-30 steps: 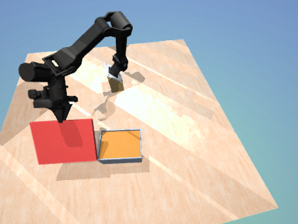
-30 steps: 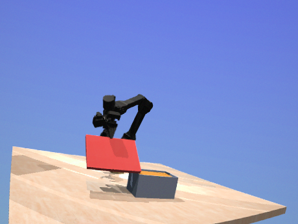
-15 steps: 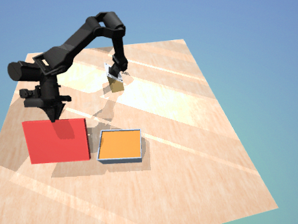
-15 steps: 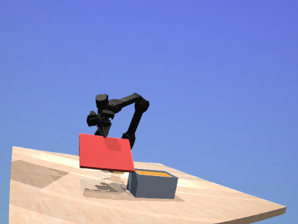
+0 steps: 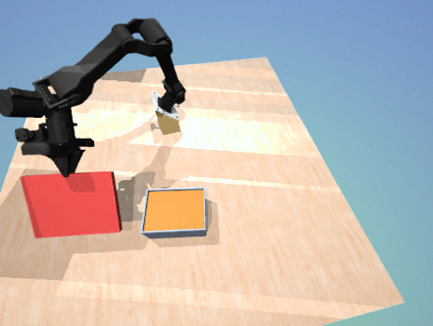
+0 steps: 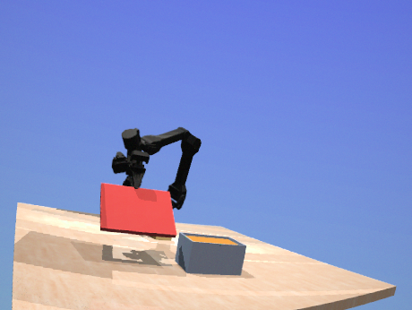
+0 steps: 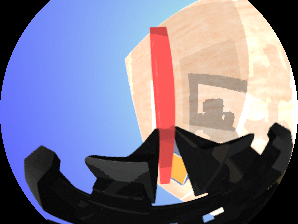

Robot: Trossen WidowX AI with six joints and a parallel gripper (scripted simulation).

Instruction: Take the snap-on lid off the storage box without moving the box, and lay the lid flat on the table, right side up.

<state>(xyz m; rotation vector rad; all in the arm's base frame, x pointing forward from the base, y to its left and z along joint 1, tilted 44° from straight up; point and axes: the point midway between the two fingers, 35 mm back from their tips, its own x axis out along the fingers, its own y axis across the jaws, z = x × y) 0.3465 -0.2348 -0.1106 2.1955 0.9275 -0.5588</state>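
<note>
The red lid lies 60 mm ahead of my gripper tip and 50 mm below it. Round my gripper tip: blue-grey box 100 mm ahead, 270 mm to the left, 180 mm below.
</note>
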